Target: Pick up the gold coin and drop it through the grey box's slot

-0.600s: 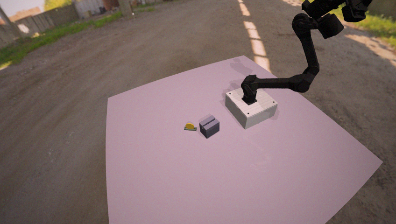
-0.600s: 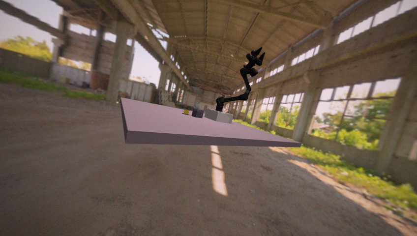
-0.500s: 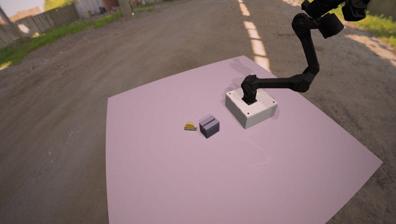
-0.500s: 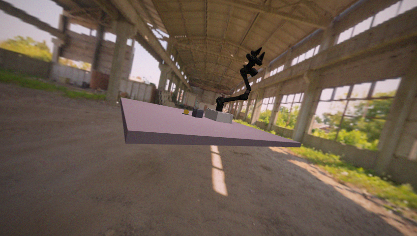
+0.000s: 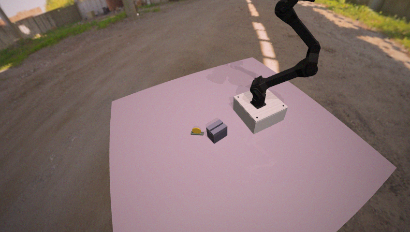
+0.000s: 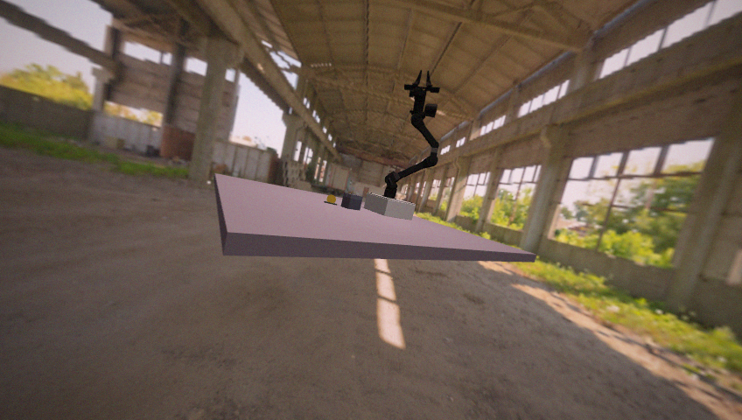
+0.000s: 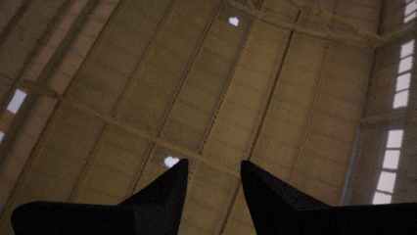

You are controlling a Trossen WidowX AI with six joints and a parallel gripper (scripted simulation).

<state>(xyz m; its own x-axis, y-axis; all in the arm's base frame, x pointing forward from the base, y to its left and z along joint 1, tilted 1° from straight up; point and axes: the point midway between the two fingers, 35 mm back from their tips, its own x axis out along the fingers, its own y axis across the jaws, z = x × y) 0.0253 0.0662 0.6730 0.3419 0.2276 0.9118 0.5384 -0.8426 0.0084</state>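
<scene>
Now: gripper tip 300 mm short of the gold coin, 150 mm to the left of it and 780 mm above it.
</scene>
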